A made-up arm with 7 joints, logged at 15 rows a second.
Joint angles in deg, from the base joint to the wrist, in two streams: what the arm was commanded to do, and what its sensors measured. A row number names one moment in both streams.
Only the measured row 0 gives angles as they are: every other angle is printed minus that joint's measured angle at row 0.
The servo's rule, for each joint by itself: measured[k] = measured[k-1] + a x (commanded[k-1-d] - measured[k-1]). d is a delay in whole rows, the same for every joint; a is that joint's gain. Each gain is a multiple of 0.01, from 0.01 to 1. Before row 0 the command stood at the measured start. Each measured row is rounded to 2 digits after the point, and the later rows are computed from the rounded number. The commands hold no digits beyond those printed.
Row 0, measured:
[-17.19 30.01 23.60 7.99 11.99 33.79 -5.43]
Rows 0 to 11, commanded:
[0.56 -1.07 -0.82 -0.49 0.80 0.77 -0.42]
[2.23 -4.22 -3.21 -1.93 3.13 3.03 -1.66]
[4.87 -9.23 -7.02 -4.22 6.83 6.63 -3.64]
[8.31 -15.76 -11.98 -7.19 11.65 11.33 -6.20]
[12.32 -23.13 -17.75 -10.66 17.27 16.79 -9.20]
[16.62 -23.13 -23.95 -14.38 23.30 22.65 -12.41]
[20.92 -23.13 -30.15 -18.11 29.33 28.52 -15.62]
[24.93 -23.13 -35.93 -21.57 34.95 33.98 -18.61]
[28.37 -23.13 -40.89 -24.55 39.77 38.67 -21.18]
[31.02 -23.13 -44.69 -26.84 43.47 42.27 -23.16]
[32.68 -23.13 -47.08 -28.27 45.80 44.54 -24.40]
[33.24 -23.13 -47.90 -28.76 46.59 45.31 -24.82]
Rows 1 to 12, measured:
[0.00 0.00 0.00 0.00 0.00 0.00 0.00]
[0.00 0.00 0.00 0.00 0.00 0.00 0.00]
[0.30 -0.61 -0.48 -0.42 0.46 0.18 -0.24]
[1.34 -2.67 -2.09 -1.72 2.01 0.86 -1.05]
[3.25 -6.41 -5.00 -3.87 4.81 2.24 -2.53]
[5.98 -11.74 -9.12 -6.73 8.78 4.42 -4.62]
[9.40 -18.23 -14.21 -10.11 13.70 7.39 -7.23]
[13.30 -21.02 -19.96 -13.78 19.27 11.05 -10.18]
[17.41 -22.22 -25.97 -17.50 25.10 15.24 -13.28]
[21.47 -22.74 -31.85 -21.00 30.81 19.74 -16.32]
[25.20 -22.96 -37.18 -24.05 36.01 24.28 -19.09]
[28.34 -23.06 -41.61 -26.45 40.34 28.60 -21.41]
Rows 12 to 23, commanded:
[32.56 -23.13 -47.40 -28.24 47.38 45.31 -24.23]
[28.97 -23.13 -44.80 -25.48 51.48 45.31 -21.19]
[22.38 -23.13 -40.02 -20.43 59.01 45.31 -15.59]
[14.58 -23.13 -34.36 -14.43 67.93 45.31 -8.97]
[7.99 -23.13 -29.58 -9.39 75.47 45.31 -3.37]
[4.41 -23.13 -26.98 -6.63 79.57 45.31 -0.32]
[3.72 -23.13 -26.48 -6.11 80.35 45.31 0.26]
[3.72 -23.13 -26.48 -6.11 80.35 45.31 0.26]
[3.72 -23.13 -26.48 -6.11 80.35 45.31 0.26]
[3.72 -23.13 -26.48 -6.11 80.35 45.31 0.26]
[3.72 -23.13 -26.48 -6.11 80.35 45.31 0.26]
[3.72 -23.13 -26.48 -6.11 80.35 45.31 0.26]
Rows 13 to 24, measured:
[30.68 -23.10 -44.84 -28.02 43.51 32.43 -23.11]
[32.06 -23.12 -46.65 -28.66 45.30 35.52 -24.08]
[32.33 -23.13 -47.09 -28.30 46.51 37.87 -24.17]
[30.52 -23.13 -45.74 -25.87 49.39 39.66 -22.47]
[26.12 -23.13 -42.37 -21.19 54.97 41.02 -18.55]
[19.89 -23.13 -37.64 -15.38 62.49 42.05 -13.09]
[13.46 -23.13 -32.88 -10.23 70.02 42.83 -7.55]
[8.57 -23.13 -29.40 -7.13 75.56 43.43 -3.43]
[5.95 -23.13 -27.68 -6.25 78.34 43.88 -1.33]
[4.75 -23.13 -26.97 -6.13 79.51 44.22 -0.42]
[4.19 -23.13 -26.68 -6.11 80.00 44.48 -0.03]
[3.94 -23.13 -26.56 -6.11 80.20 44.68 0.14]

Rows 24 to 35, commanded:
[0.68 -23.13 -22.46 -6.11 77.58 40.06 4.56]
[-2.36 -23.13 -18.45 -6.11 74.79 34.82 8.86]
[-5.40 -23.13 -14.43 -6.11 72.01 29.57 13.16]
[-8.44 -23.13 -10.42 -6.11 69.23 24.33 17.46]
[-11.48 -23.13 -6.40 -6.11 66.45 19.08 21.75]
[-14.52 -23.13 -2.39 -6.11 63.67 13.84 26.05]
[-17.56 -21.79 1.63 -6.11 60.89 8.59 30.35]
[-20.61 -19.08 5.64 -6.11 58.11 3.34 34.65]
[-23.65 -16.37 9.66 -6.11 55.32 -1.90 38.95]
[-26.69 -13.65 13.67 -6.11 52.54 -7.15 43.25]
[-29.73 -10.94 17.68 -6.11 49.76 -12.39 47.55]
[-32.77 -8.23 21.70 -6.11 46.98 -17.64 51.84]
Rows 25 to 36, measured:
[3.82 -23.13 -26.51 -6.11 80.29 44.83 0.21]
[3.77 -23.13 -26.49 -6.11 80.32 44.95 0.24]
[2.10 -23.13 -24.11 -6.11 78.73 43.78 2.70]
[-0.31 -23.13 -20.77 -6.11 76.44 41.63 6.21]
[-3.06 -23.13 -17.03 -6.11 73.87 38.74 10.17]
[-5.97 -23.13 -13.13 -6.11 71.18 35.28 14.33]
[-8.95 -23.13 -9.16 -6.11 68.44 31.39 18.56]
[-11.96 -23.13 -5.17 -6.11 65.67 27.18 22.83]
[-14.98 -22.37 -1.16 -6.11 62.90 22.72 27.12]
[-18.02 -20.49 2.85 -6.11 60.12 18.07 31.41]
[-21.06 -18.14 6.87 -6.11 57.34 13.28 35.71]
[-24.10 -15.58 10.88 -6.11 54.56 8.38 40.01]

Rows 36 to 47, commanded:
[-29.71 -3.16 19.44 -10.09 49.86 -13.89 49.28]
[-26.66 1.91 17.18 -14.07 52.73 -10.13 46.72]
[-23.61 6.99 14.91 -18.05 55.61 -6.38 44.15]
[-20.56 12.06 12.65 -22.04 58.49 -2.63 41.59]
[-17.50 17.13 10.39 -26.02 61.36 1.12 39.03]
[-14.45 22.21 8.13 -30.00 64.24 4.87 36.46]
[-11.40 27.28 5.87 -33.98 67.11 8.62 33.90]
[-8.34 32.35 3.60 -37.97 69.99 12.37 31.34]
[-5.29 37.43 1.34 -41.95 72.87 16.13 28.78]
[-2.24 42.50 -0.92 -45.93 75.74 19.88 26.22]
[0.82 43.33 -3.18 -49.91 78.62 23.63 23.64]
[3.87 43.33 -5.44 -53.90 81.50 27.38 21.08]
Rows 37 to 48, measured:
[-27.14 -12.94 14.89 -6.11 51.78 3.40 44.31]
[-30.18 -10.26 18.91 -6.11 49.00 -1.65 48.60]
[-29.93 -6.21 19.22 -9.53 49.50 -4.59 48.99]
[-28.16 -1.58 18.02 -13.43 51.37 -5.92 47.70]
[-25.70 3.30 16.19 -17.40 53.83 -6.03 45.68]
[-22.92 8.29 14.10 -21.39 56.53 -5.21 43.35]
[-19.99 13.33 11.91 -25.37 59.33 -3.69 40.89]
[-17.00 18.39 9.68 -29.35 62.18 -1.64 38.36]
[-13.98 23.46 7.43 -33.33 65.04 0.82 35.82]
[-10.93 28.53 5.17 -37.32 67.91 3.59 33.27]
[-7.88 33.60 2.91 -41.30 70.79 6.60 30.71]
[-4.83 38.67 0.65 -45.28 73.66 9.79 28.15]

